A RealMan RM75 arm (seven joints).
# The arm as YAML. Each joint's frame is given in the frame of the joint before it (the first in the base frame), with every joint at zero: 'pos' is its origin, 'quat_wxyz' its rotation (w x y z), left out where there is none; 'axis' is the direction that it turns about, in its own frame. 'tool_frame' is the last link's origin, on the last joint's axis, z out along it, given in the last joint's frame.
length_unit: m
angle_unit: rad
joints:
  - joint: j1
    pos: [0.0, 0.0, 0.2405]
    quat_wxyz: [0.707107, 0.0, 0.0, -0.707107]
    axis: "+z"
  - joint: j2
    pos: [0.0, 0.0, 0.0]
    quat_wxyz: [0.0, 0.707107, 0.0, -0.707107]
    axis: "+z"
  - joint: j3
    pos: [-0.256, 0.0, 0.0]
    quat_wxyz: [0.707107, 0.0, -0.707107, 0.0]
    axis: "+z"
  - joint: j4
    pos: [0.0, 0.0, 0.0]
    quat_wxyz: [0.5, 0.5, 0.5, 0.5]
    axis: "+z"
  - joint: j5
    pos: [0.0, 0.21, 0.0]
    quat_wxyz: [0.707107, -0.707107, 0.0, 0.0]
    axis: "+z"
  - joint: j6
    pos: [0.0, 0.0, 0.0]
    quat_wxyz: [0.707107, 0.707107, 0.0, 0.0]
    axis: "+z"
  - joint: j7
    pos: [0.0, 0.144, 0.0]
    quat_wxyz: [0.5, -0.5, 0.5, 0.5]
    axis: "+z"
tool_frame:
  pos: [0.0, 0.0, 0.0]
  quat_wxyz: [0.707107, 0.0, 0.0, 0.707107]
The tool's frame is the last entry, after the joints.
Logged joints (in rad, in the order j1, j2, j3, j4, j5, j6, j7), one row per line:
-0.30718, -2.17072, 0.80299, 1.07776, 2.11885, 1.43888, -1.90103
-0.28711, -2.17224, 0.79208, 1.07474, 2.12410, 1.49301, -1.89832
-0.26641, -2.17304, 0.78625, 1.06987, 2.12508, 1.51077, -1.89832
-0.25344, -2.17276, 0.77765, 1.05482, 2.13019, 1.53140, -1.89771
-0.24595, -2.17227, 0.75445, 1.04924, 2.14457, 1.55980, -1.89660
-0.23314, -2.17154, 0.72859, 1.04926, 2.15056, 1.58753, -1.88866
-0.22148, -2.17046, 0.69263, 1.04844, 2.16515, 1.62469, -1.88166
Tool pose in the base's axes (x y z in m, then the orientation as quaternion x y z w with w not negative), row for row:
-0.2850, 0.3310, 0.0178, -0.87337, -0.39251, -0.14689, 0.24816
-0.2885, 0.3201, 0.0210, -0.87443, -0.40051, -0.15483, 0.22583
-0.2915, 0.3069, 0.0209, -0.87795, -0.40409, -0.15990, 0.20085
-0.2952, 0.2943, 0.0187, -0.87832, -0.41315, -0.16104, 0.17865
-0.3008, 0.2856, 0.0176, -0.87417, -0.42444, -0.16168, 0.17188
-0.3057, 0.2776, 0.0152, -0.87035, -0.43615, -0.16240, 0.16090
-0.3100, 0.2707, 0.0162, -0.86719, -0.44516, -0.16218, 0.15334
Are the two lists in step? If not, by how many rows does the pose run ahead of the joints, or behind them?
The pose runs 2 rows behind the joints: the pose in row i belongs to the joints in row i - 2.
